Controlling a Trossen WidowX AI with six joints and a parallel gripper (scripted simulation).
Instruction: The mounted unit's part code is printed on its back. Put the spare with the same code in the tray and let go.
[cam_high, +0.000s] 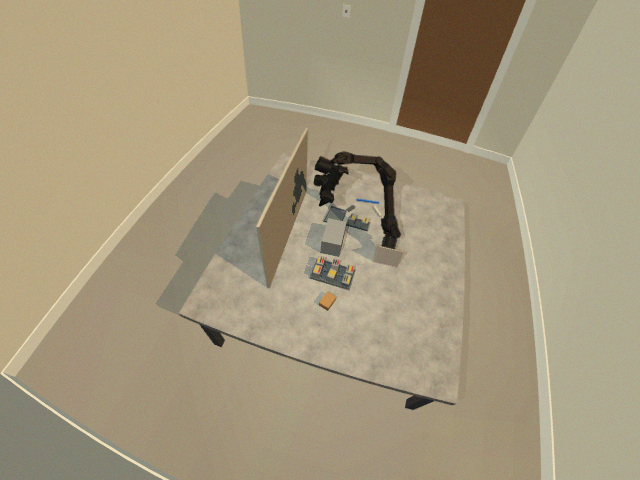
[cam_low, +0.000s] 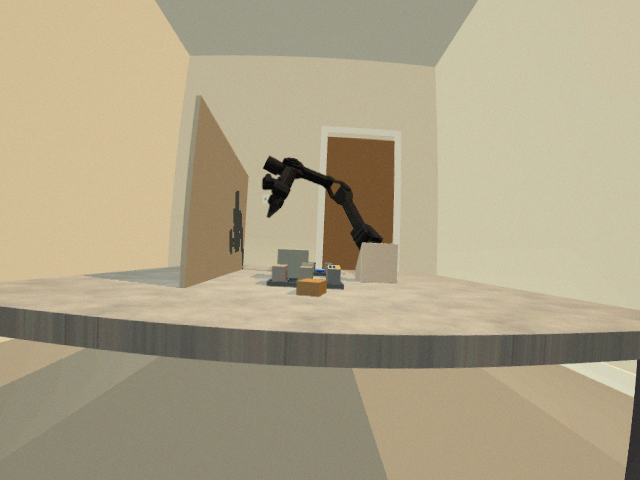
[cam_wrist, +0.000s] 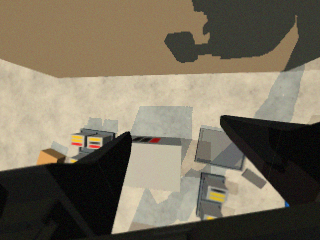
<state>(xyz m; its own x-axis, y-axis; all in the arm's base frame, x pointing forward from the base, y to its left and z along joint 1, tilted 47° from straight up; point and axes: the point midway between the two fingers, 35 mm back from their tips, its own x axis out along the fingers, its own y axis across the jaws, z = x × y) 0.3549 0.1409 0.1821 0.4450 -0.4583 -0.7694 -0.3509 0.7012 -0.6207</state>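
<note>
The grey spare lies 200 mm to the left of my gripper tip, 180 mm below it and 170 mm behind it. From my gripper tip the other things lie so: grey mounted unit: 180 mm below, 110 mm behind, 60 mm to the left; then tall tan panel: 130 mm ahead, 90 mm to the left; then grey tray: 230 mm below, 140 mm to the right, 50 mm behind.
</note>
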